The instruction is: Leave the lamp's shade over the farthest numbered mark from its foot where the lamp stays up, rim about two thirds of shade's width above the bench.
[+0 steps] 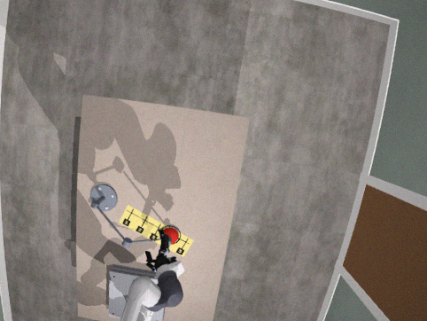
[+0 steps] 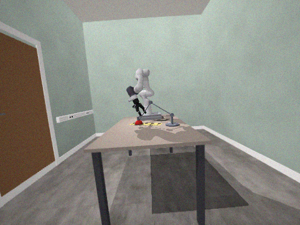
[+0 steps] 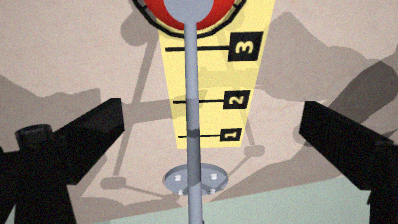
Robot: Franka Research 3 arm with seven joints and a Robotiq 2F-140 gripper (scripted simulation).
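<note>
My hand is 13 cm above the yellow strip, 2 cm to the right of it and 1 cm past it. The rest, counted from my hand: round grey lamp foot: 34 cm to the left, 15 cm ahead, 10 cm below.
</note>
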